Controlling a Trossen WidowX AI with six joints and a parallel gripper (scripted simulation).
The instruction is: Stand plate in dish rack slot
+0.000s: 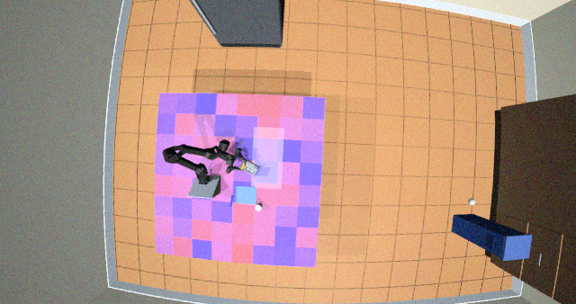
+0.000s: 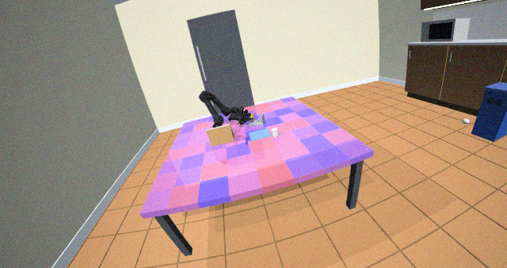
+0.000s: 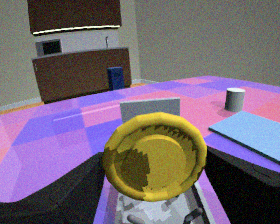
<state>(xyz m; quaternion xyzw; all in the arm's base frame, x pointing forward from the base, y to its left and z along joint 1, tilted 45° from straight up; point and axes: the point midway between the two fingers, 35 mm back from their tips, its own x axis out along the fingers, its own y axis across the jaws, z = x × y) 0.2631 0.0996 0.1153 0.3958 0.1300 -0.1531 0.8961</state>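
Now: the grey dish rack 4 cm below my gripper tip, 2 cm ahead of it and 1 cm to the right of it. Round my gripper tip: small white cup (29 cm to the right, 12 cm ahead, 4 cm below); plate (1 cm behind).
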